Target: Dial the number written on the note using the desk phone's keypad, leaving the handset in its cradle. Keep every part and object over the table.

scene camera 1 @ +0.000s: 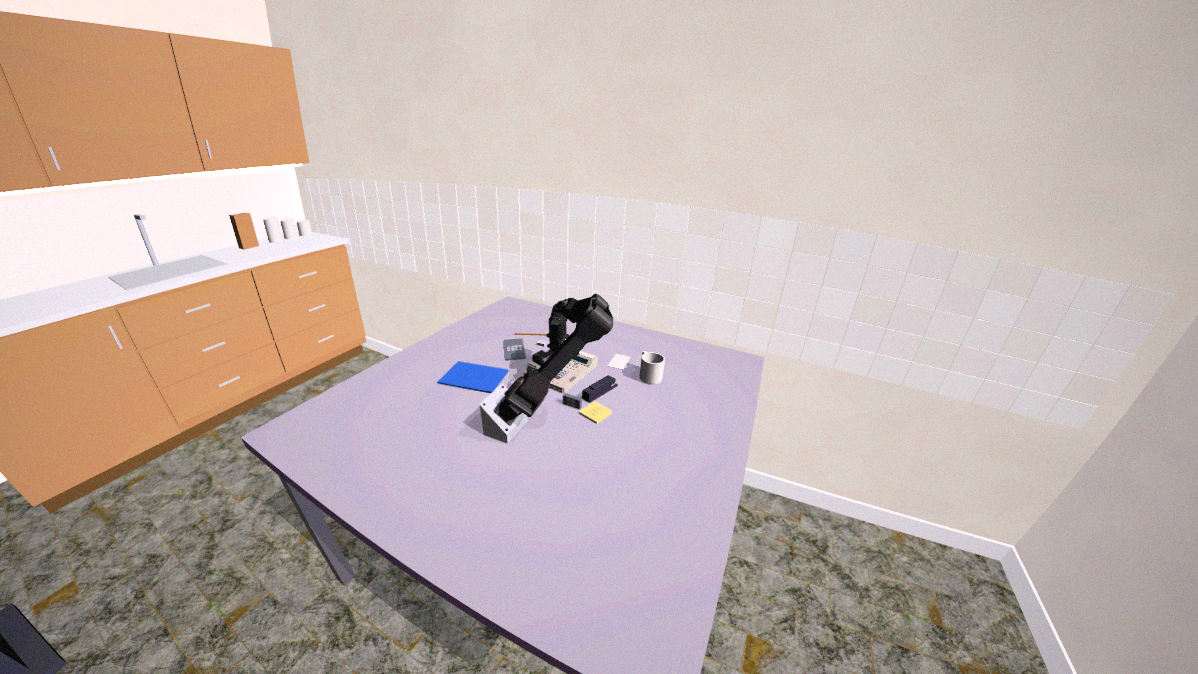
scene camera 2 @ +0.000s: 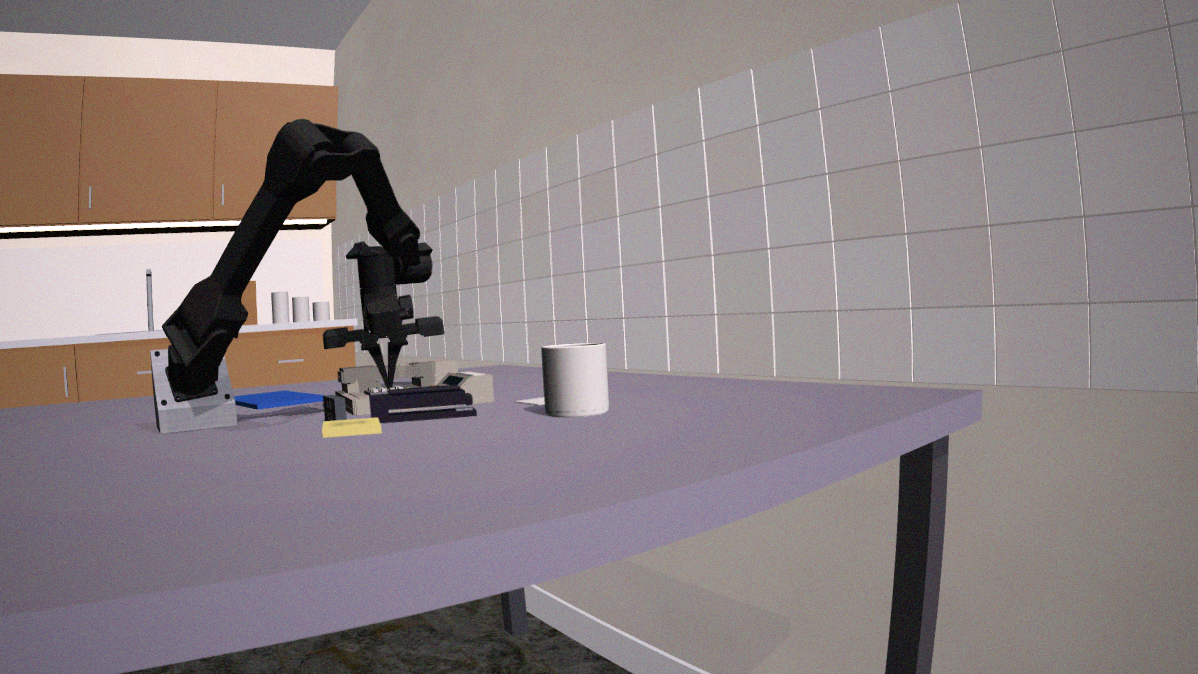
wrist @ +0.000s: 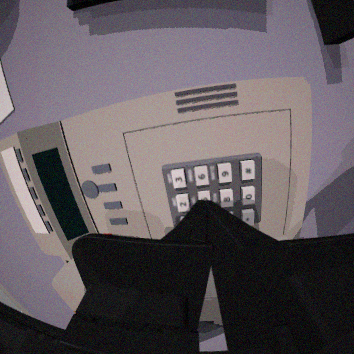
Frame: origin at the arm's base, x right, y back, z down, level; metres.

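Where they show: gripper, between the fingertips: (scene camera 2: pixel 389 388) (wrist: pixel 202 206); arm's base, origin of its link: (scene camera 1: pixel 506 411) (scene camera 2: pixel 191 381).
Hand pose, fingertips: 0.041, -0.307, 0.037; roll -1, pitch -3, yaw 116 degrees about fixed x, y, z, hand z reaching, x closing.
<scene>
Things, the pixels of their top centre, and the offset from my fingertips, as dx, dy, dz.
- beige desk phone, centre of its top: (wrist: pixel 146 243) (scene camera 2: pixel 408 376) (scene camera 1: pixel 561 361) -0.005, -0.040, -0.015
- white paper, centre of its top: (scene camera 2: pixel 553 398) (scene camera 1: pixel 619 361) +0.176, -0.180, +0.026
- black stapler-like object, centre of its top: (scene camera 2: pixel 420 388) (scene camera 1: pixel 600 382) +0.160, +0.038, -0.013
- small dark box, centre of its top: (scene camera 2: pixel 333 396) (scene camera 1: pixel 572 396) +0.097, +0.139, -0.008
- yellow pad, centre of its top: (scene camera 2: pixel 350 423) (scene camera 1: pixel 595 411) +0.177, +0.153, +0.018
- white mug, centre of its top: (scene camera 2: pixel 575 344) (scene camera 1: pixel 651 355) +0.299, -0.114, -0.059
- blue folder, centre of its top: (scene camera 2: pixel 272 397) (scene camera 1: pixel 473 375) -0.279, +0.105, +0.020
- grey device, centre of its top: (scene camera 2: pixel 388 385) (scene camera 1: pixel 514 347) -0.236, -0.125, +0.019
The beige desk phone (scene camera 1: pixel 578 371) (scene camera 2: pixel 479 386) (wrist: pixel 270 100) lies on the table. Its grey keypad shows in the wrist view, with the 3, 6, 9, #, 2, 8 and 0 keys visible; the 5 key is mostly covered and the 1, 4 and 7 keys are hidden. My gripper (scene camera 2: pixel 388 386) (wrist: pixel 202 206) is shut and empty, pointing down, its tips at the 5 key; whether they touch it is unclear. The handset is largely hidden behind the gripper. A white paper (scene camera 1: pixel 618 361) (scene camera 2: pixel 529 401) (wrist: pixel 4 97) lies beyond the phone's display end; its writing is not readable.
A black stapler-like object (scene camera 1: pixel 599 387) (scene camera 2: pixel 423 404), a small dark box (scene camera 1: pixel 571 400) (wrist: pixel 336 22) and a yellow pad (scene camera 1: pixel 595 411) (scene camera 2: pixel 351 428) lie beside the phone. A white mug (scene camera 1: pixel 651 370) (scene camera 2: pixel 574 381), blue folder (scene camera 1: pixel 473 376) and grey device (scene camera 1: pixel 514 349) stand around.
</scene>
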